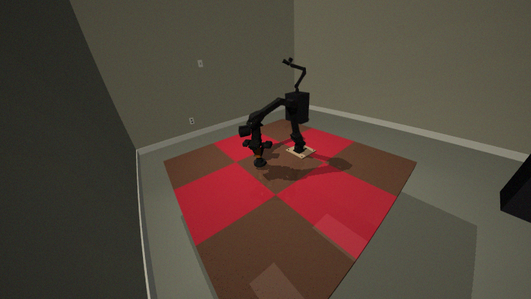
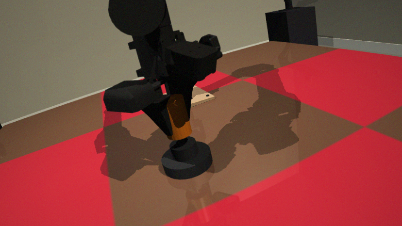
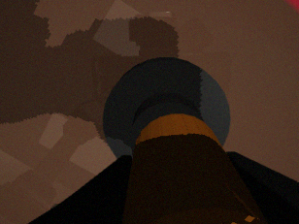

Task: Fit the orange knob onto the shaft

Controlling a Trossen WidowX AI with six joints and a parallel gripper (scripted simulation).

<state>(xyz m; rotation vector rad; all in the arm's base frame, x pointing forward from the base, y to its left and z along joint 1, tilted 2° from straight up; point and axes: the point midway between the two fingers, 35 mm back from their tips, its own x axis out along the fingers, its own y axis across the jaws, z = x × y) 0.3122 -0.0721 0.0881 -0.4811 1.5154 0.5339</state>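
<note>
Right now my gripper tip is 20 mm below the orange knob. From my gripper tip the other things lie so: dark round pedestal: 40 mm below.
</note>
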